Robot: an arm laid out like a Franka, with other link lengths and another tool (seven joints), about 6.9 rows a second.
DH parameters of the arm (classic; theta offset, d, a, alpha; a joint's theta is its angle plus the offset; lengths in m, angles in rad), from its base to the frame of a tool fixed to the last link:
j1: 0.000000 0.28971 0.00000 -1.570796
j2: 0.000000 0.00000 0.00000 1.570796
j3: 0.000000 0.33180 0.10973 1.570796
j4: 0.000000 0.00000 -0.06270 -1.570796
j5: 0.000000 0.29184 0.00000 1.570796
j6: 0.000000 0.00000 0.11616 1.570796
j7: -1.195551 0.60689 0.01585 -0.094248
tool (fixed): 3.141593 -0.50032 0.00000 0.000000
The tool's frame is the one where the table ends.
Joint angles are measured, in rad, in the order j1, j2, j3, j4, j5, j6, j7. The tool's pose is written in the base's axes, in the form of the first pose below.
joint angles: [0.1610, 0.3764, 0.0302, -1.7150, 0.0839, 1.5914, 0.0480]
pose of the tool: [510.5 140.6 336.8 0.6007 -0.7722 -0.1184 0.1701]
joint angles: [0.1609, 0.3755, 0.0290, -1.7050, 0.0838, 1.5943, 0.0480]
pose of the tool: [513.1 140.4 340.4 0.6011 -0.7736 -0.1151 0.1642]
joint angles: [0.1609, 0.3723, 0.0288, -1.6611, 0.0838, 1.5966, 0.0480]
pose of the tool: [522.4 141.9 355.8 0.6041 -0.7771 -0.1040 0.1426]
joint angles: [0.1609, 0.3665, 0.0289, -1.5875, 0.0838, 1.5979, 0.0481]
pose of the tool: [535.9 144.3 382.9 0.6084 -0.7816 -0.0858 0.1071]
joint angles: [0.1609, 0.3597, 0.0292, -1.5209, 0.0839, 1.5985, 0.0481]
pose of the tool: [546.1 146.2 409.3 0.6117 -0.7845 -0.0691 0.0744]
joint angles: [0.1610, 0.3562, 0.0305, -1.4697, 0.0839, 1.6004, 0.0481]
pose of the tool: [553.0 148.0 429.2 0.6140 -0.7857 -0.0564 0.0493]
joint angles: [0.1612, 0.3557, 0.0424, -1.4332, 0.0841, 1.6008, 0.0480]
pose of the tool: [555.9 154.4 442.7 0.6195 -0.7828 -0.0496 0.0319]
